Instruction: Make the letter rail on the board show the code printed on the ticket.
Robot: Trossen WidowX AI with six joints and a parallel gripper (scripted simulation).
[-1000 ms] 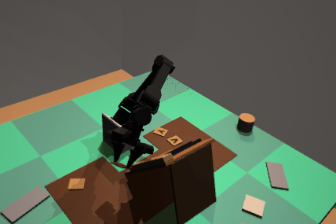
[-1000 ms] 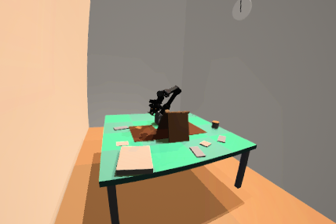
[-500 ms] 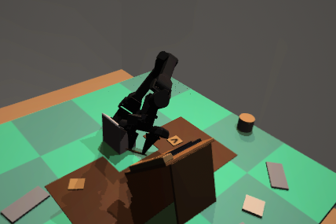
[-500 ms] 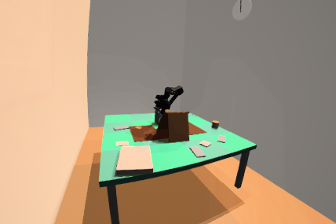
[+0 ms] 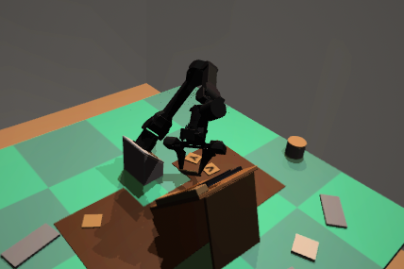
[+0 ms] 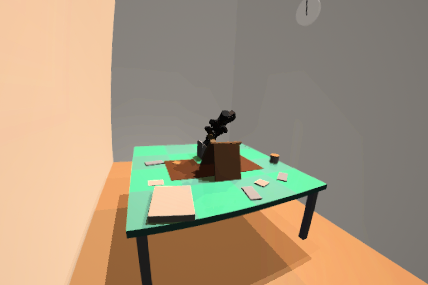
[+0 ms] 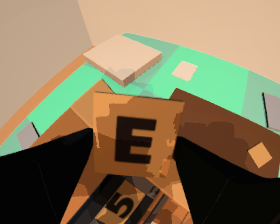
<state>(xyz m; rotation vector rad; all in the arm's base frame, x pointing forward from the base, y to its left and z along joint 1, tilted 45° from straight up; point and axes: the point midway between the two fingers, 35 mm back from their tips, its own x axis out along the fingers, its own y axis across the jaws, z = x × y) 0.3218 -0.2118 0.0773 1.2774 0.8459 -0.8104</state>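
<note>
The white ticket is 170 mm below my gripper tip, 100 mm to the left of it and 50 mm behind it. Round my gripper tip: large beige slab: 370 mm to the right, 310 mm ahead, 250 mm below; mat: 270 mm below, 150 mm behind, 100 mm to the left.
</note>
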